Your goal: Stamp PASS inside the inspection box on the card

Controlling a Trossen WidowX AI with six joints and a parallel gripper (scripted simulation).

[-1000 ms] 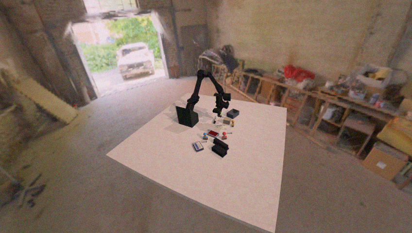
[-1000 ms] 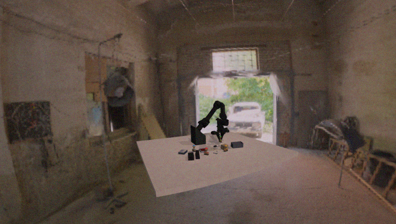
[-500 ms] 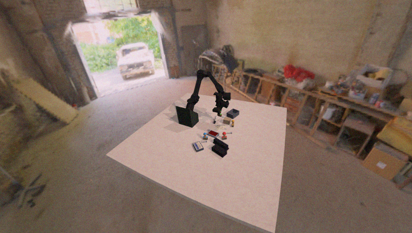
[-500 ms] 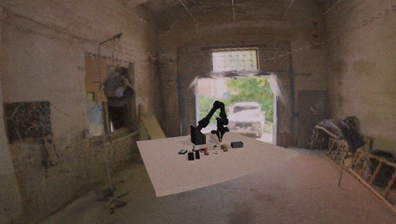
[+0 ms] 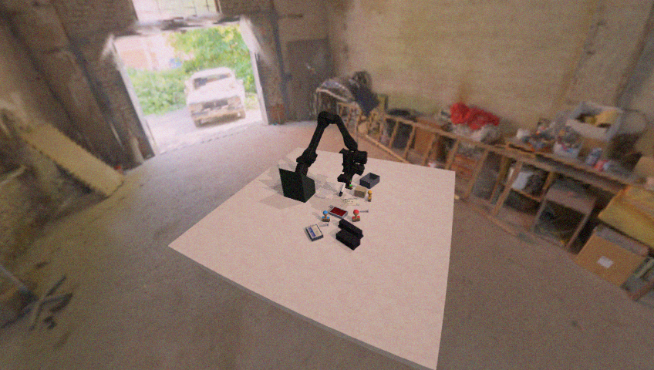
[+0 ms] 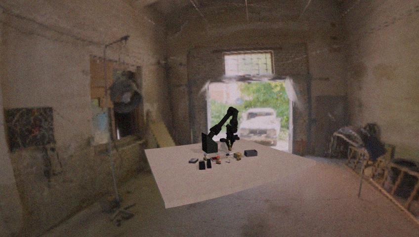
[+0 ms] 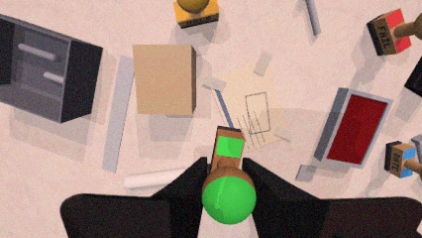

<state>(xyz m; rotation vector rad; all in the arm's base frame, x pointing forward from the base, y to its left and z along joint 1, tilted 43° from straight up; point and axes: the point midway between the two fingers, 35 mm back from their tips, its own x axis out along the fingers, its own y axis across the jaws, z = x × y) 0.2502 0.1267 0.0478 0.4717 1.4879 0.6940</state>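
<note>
Now: the red ink pad 160 mm to the right of my gripper tip, 90 mm below it and 20 mm ahead of it. Round my gripper tip: green-knobbed stamp right at my gripper tip; card 90 mm below, 30 mm to the right, 30 mm ahead; cardboard box 70 mm below, 60 mm to the left, 40 mm ahead.
</note>
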